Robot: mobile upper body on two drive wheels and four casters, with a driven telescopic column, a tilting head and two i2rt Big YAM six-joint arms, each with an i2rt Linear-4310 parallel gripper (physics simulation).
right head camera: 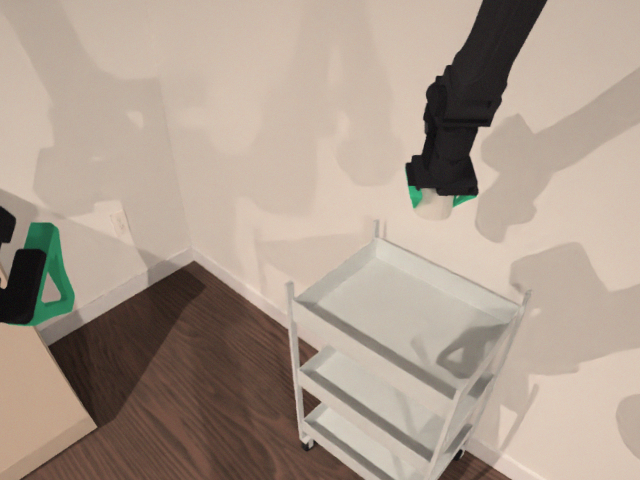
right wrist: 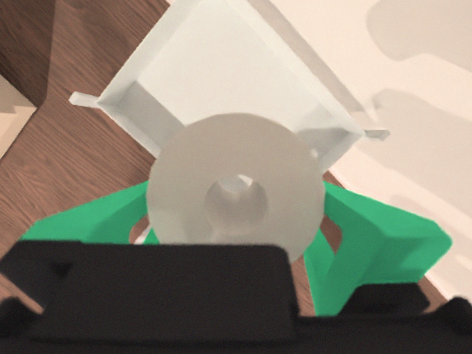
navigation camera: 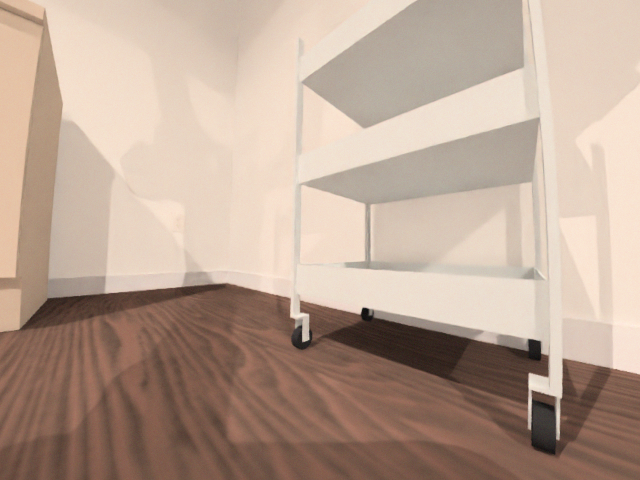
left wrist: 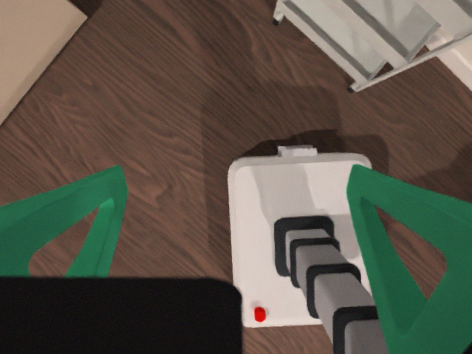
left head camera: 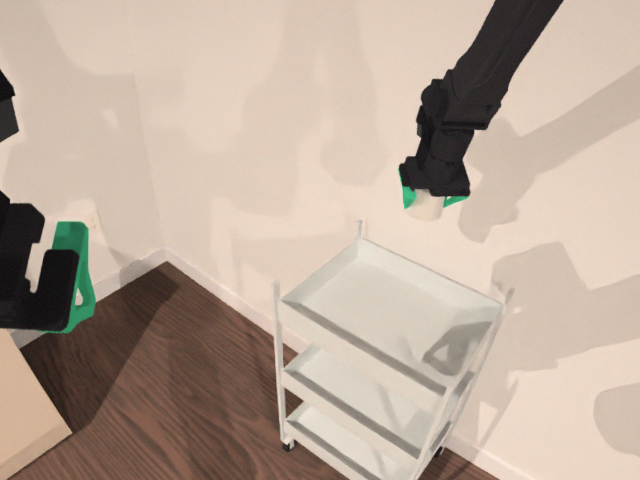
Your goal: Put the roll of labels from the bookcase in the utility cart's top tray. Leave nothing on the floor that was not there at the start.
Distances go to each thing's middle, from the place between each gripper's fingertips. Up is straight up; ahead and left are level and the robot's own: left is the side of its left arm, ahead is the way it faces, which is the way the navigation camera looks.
Now: left hand 440 mm short of the white roll of labels (right head camera: 433,207), 450 mm to the left of it and 180 mm above it.
Now: right hand 2 cm below the white roll of labels.
